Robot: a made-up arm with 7 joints. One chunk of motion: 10 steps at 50 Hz.
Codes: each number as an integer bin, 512 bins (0 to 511) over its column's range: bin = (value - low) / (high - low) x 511, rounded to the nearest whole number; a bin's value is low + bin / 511 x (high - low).
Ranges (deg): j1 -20..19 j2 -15..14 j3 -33..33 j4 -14..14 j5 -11..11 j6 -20..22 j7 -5..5
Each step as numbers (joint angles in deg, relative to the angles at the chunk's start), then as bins.
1 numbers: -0.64 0.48 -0.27 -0.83 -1.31 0.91 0.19
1 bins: 254 273 253 240 225 254 265
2 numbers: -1.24 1.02 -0.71 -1.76 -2.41 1.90 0.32
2 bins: 246 282 250 223 200 266 272
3 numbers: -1.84 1.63 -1.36 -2.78 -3.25 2.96 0.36
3 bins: 238 293 245 205 180 279 274
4 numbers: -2.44 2.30 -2.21 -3.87 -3.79 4.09 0.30
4 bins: 230 305 238 185 167 293 271
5 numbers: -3.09 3.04 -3.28 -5.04 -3.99 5.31 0.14
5 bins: 222 318 230 164 163 308 263
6 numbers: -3.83 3.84 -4.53 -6.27 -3.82 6.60 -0.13
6 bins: 212 332 220 141 167 324 249
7 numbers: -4.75 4.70 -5.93 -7.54 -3.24 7.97 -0.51
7 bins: 200 347 210 118 180 340 229
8 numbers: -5.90 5.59 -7.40 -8.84 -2.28 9.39 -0.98
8 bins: 185 363 198 94 203 358 205
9 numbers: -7.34 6.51 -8.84 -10.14 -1.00 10.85 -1.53
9 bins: 166 379 187 70 232 375 177
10 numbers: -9.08 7.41 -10.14 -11.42 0.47 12.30 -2.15
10 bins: 143 395 177 47 266 393 146
